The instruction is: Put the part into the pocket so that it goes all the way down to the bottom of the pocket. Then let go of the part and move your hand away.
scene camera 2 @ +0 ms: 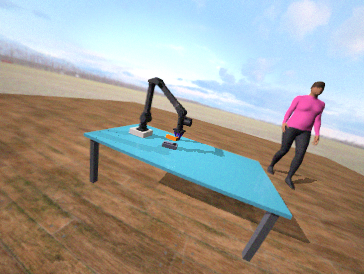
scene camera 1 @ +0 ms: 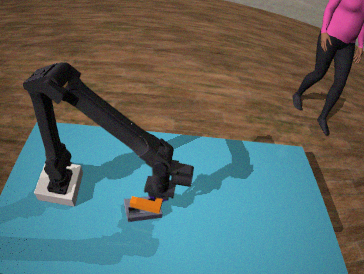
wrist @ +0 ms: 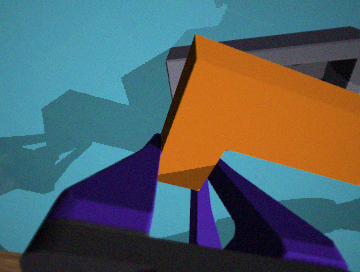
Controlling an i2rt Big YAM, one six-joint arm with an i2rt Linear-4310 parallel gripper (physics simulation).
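Pixels of known places: gripper, fingertip midpoint: point(scene camera 2: 177, 139) point(scene camera 1: 159, 199) point(wrist: 178, 147); arm's base, origin of the base link: point(scene camera 2: 142, 129) point(scene camera 1: 60, 181).
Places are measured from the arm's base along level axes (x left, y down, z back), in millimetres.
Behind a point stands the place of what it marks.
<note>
The orange L-shaped part point(scene camera 1: 145, 204) {x -80, y -63, z -370 mm} point(scene camera 2: 172, 137) {x -86, y -56, z -383 mm} point(wrist: 260, 115) {x -81, y -63, z -396 mm} is held by its short leg above the table. The grey block with the pocket point(scene camera 1: 145, 217) {x -85, y 33, z -373 mm} point(scene camera 2: 170, 145) {x -81, y 25, z -379 mm} point(wrist: 280, 52) {x -85, y 21, z -363 mm} lies on the table, lower than the part. In the scene camera 2 view the part shows above and apart from the block. In the wrist view the part's long side is turned at an angle to the block and hides much of it; a dark bit of the pocket shows at the right. My gripper point(scene camera 1: 159, 198) {x -36, y -36, z -421 mm} point(scene camera 2: 178, 135) {x -36, y -36, z -421 mm} point(wrist: 178, 147) {x -36, y -36, z -421 mm}, with purple fingers, is shut on the part.
The blue table point(scene camera 1: 260, 225) {x -85, y 57, z -864 mm} point(scene camera 2: 225, 170) {x -106, y 57, z -898 mm} carries the arm's white base block point(scene camera 1: 52, 199) {x -77, y 27, z 21 mm} point(scene camera 2: 141, 132) {x -74, y 4, z -45 mm}, to the left of the pocket block in the scene camera 1 view. A person in a pink top point(scene camera 1: 345, 25) point(scene camera 2: 304, 115) stands on the floor beyond the table.
</note>
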